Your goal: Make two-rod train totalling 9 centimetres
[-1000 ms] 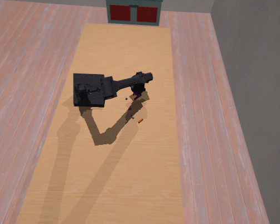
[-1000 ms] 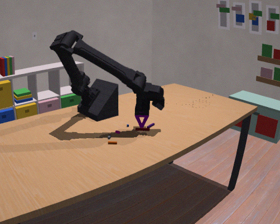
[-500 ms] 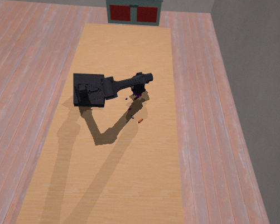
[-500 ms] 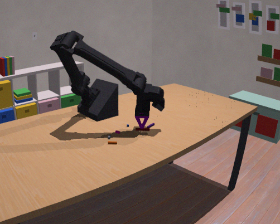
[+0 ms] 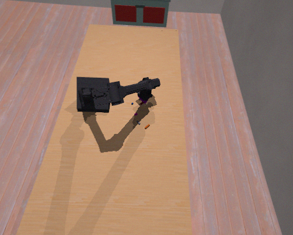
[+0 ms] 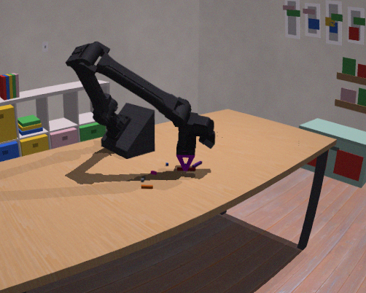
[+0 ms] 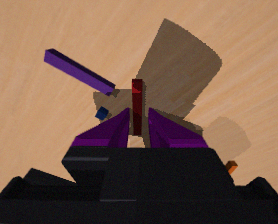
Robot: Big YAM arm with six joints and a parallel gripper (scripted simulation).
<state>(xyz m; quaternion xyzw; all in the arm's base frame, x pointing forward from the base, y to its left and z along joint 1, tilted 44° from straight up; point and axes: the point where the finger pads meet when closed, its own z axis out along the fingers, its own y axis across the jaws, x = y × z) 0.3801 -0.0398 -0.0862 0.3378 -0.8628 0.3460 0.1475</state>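
The red rod is 1 cm below my hand. Also, from my hand: purple rod: 7 cm to the left, 1 cm below; then blue rod: 3 cm behind, 3 cm to the left, 1 cm below; then magenta rod: 6 cm behind, 11 cm to the right, 1 cm below.
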